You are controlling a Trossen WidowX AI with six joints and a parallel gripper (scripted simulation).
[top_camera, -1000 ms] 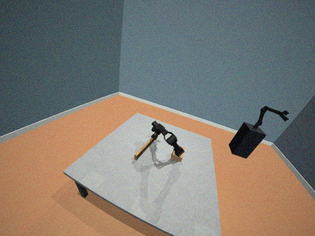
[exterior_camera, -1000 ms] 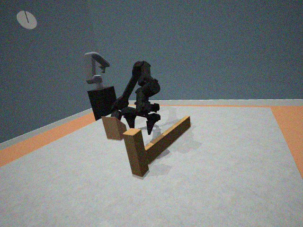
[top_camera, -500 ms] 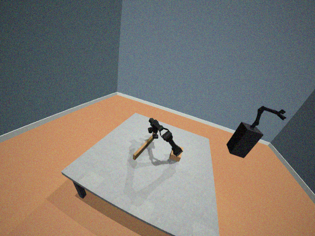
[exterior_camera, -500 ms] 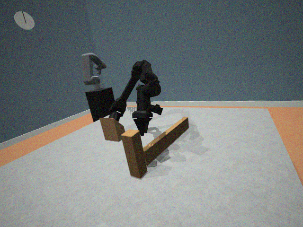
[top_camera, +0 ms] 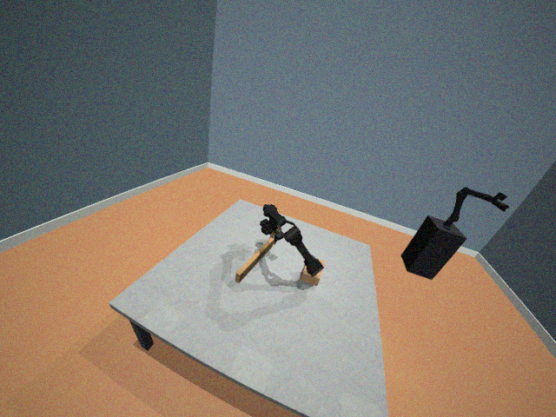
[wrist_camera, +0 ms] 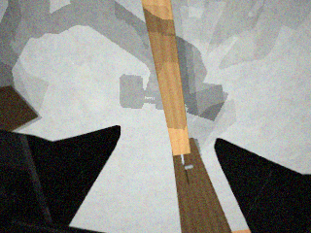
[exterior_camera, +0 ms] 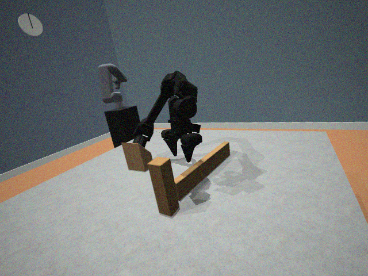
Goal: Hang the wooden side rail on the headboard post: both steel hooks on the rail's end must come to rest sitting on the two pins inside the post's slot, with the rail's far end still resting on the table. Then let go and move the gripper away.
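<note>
Now: gripper tip 120 mm to the left of the headboard post and 40 mm above it.
</note>
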